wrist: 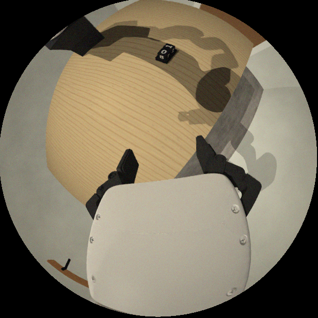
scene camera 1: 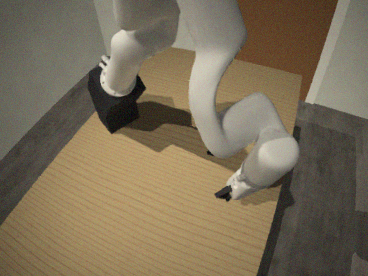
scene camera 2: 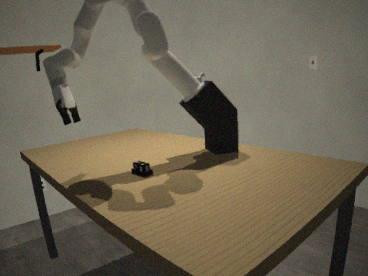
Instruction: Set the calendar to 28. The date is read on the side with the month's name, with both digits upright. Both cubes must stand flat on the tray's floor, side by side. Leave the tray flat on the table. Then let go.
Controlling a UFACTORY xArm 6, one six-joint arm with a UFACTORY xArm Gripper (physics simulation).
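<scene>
The calendar is a small black tray [scene camera 2: 148, 173] with black, white-marked cubes [scene camera 2: 141, 165] [wrist: 166, 51] sitting close together in it. A 0 and what looks like a 1 show on the cubes in the wrist view; the month's name and the digits on that side are too small to read. In scene view 1 the arm hides most of the calendar, and a dark corner of it [scene camera 1: 210, 153] shows. My gripper [scene camera 1: 223, 193] [scene camera 2: 72, 122] [wrist: 164, 151] is open and empty, high above the table and well away from the calendar, out towards the table's end.
The wooden table [scene camera 1: 125, 200] [scene camera 2: 260, 200] [wrist: 100, 110] carries the arm's black base [scene camera 1: 114, 110] [scene camera 2: 221, 125] [wrist: 77, 37] at the opposite end from the gripper. The arm's shadow falls across the table and around the calendar.
</scene>
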